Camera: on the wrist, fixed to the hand. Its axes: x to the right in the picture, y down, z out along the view.
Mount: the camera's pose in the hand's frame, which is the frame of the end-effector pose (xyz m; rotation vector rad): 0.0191 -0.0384 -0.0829 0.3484 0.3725 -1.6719
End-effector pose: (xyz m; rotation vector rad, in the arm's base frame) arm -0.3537 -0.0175 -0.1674 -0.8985 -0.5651 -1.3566
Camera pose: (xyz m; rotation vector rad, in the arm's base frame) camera -0.4004 -0.0950 -0.1905 0.3761 -1.2999 -2.6544
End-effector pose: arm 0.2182 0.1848 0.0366 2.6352 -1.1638 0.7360
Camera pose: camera 0.2265 0.2269 0.1195 2.3535 1.2801 0.8571
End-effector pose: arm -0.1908 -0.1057 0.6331 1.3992 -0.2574 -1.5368
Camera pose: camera -0.1374 -0.0651 0.5682 -1.7450 -0.9441 1.8396
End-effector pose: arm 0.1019 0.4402 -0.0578 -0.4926 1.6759 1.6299
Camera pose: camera 0.0973 0.3594 -0.1042 -1.4903 0.9988 0.0152
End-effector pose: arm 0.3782 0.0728 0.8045 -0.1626 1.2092 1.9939
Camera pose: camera 0.3685 0.0265 0.7240 -0.9992 0.9638 0.2909
